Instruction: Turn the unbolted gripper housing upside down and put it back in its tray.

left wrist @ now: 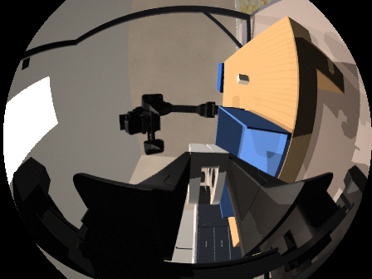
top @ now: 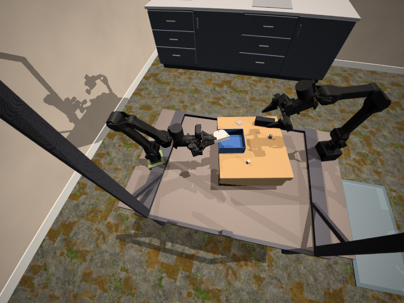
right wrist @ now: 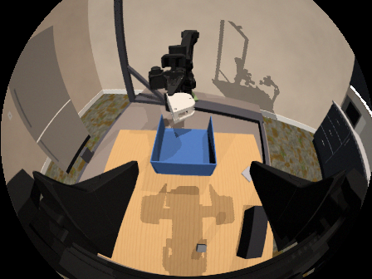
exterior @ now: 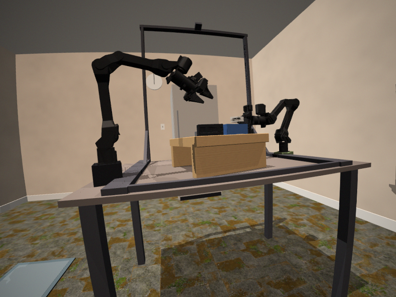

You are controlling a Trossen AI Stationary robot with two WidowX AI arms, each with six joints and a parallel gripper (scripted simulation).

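The white gripper housing is 50 mm to the right of my left hand, 20 mm ahead of it and 10 mm above it. From my left hand the other things lie so: wooden block 230 mm to the right, 150 mm below, 30 mm ahead; blue tray 140 mm to the right, 70 mm below, 30 mm ahead; flat grey plate 180 mm to the right, 180 mm ahead, 90 mm below.
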